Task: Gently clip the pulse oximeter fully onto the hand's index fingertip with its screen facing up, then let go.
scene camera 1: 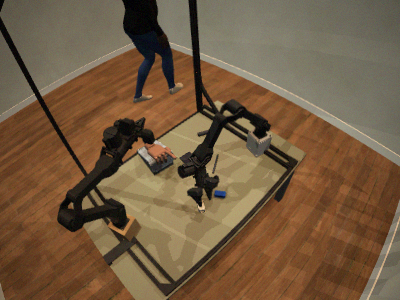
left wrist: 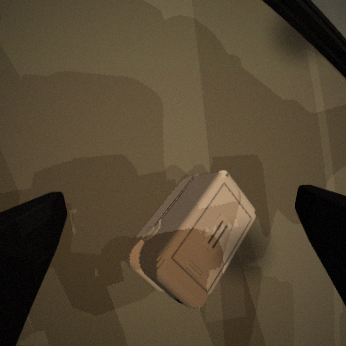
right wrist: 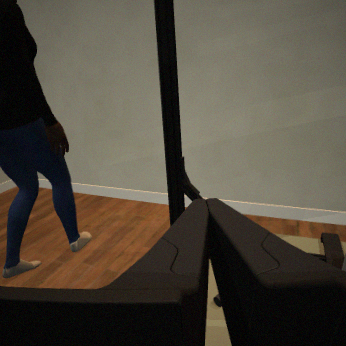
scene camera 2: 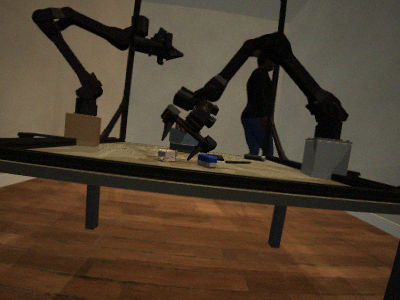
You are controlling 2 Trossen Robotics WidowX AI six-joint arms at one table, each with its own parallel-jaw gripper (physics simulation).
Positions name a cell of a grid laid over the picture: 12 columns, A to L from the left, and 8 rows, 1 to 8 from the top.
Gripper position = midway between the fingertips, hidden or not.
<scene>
The right gripper (scene camera 1: E4) is shut and holds nothing. Further things: the left gripper (scene camera 2: F5) and a white pulse oximeter (left wrist: G6).
The left gripper also shows in the left wrist view (left wrist: G5). The right gripper is seen too in the right wrist view (right wrist: H5) and in scene camera 2 (scene camera 2: F2). The right wrist view misses the white pulse oximeter: it is out of frame.
</scene>
